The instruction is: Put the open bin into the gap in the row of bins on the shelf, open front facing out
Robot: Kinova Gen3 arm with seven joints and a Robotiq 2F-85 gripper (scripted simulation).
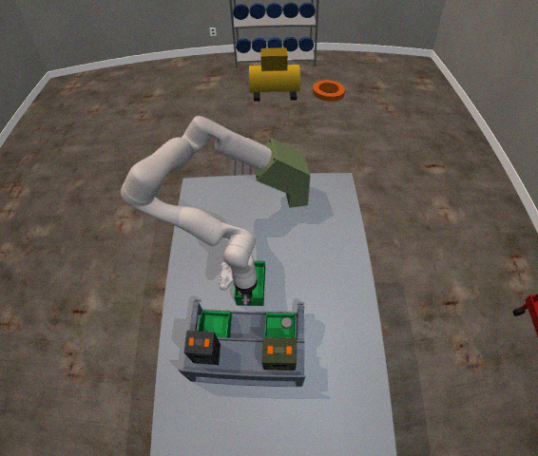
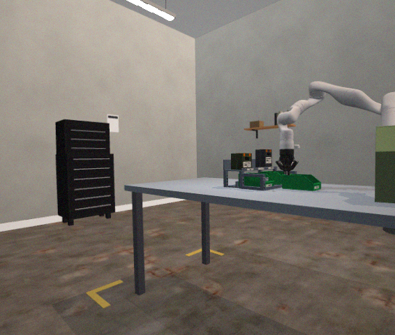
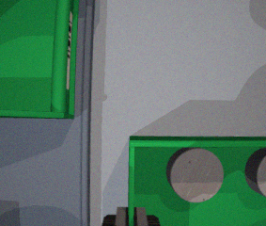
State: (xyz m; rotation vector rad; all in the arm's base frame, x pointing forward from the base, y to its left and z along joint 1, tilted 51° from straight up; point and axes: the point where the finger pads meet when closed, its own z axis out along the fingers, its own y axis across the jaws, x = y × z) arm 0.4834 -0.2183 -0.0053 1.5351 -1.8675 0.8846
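Now: the grey shelf 15 cm ahead of my hand, 3 cm to the right of it and 1 cm below it.
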